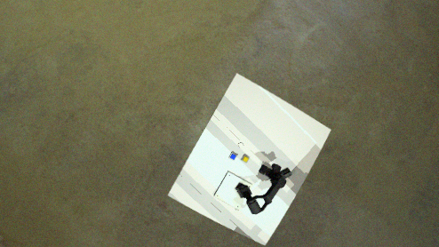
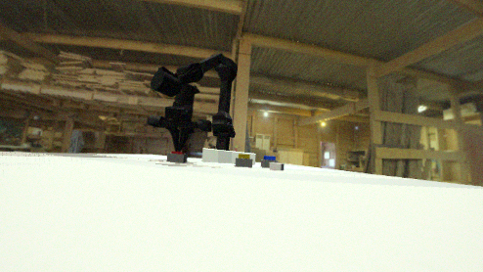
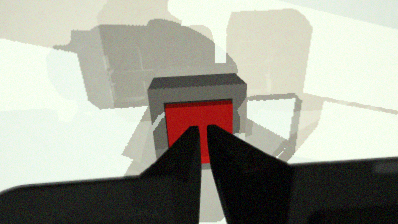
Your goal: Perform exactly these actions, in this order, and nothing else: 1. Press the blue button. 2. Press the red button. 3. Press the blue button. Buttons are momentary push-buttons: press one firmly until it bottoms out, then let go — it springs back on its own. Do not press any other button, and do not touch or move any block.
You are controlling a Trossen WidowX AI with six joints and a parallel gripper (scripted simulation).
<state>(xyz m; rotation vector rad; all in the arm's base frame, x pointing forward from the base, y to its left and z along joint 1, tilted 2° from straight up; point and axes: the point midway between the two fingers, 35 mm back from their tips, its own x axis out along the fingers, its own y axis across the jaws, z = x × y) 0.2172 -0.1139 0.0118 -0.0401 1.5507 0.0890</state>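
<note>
Now: the blue button 60 mm behind my gripper tip and 290 mm to the left of it. The rest, counted from my gripper tip: small grey block (50 mm ahead, 290 mm to the left, 20 mm below); then yellow button (20 mm behind, 200 mm to the left).
</note>
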